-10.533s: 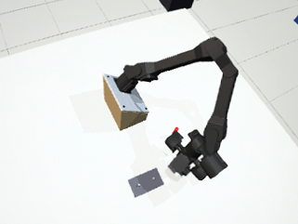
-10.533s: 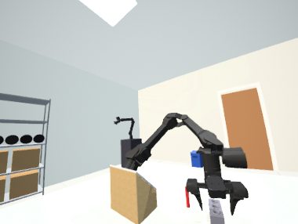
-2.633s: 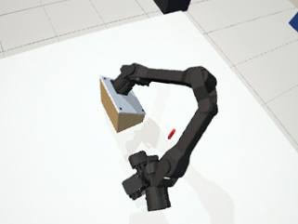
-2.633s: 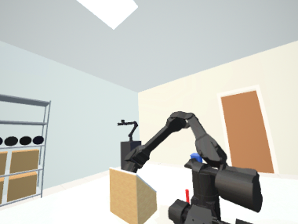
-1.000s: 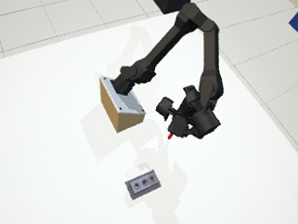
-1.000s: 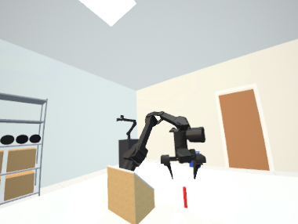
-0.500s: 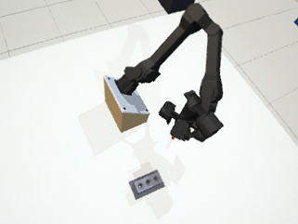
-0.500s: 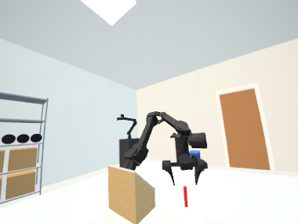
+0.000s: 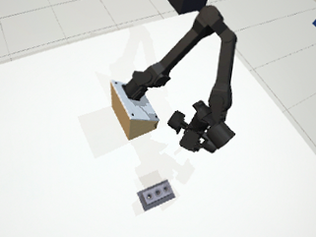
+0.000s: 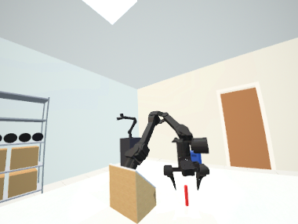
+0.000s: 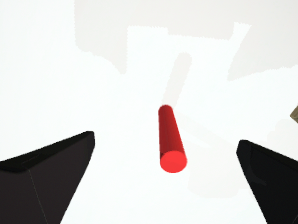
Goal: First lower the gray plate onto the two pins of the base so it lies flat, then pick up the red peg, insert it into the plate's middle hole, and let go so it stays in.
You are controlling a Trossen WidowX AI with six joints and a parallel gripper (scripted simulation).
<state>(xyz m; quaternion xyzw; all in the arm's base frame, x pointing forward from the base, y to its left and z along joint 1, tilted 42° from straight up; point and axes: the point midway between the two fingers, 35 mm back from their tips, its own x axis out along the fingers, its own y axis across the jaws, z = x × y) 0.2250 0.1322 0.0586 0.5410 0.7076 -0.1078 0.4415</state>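
Right now my gripper tip is 2 cm above the red peg. From my gripper tip the other things lie so: gray plate: 19 cm to the right, 12 cm ahead, 2 cm below; flat gray base: 18 cm to the right, 12 cm ahead, 5 cm below.
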